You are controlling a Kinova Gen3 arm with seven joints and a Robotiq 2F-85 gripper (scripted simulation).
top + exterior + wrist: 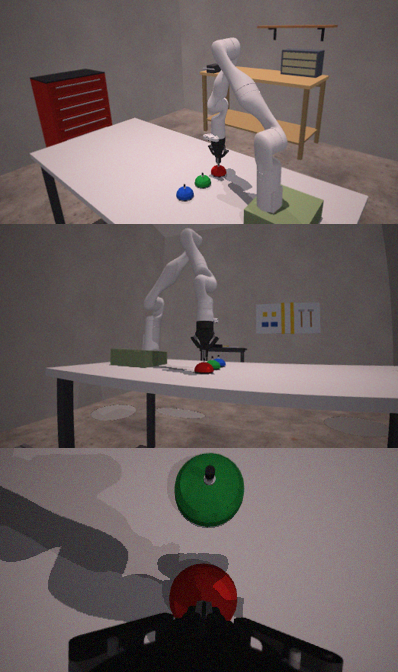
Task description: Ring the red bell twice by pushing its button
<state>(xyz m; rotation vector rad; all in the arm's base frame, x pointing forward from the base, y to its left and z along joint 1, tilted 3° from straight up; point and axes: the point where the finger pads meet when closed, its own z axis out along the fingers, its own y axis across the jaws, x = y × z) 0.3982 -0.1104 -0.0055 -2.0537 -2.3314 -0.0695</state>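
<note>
My gripper is now 40 mm above the red bell. Also, from my hand: green bell 20 mm behind, 130 mm to the left, 40 mm below; then blue bell 30 mm behind, 260 mm to the left, 40 mm below.
</note>
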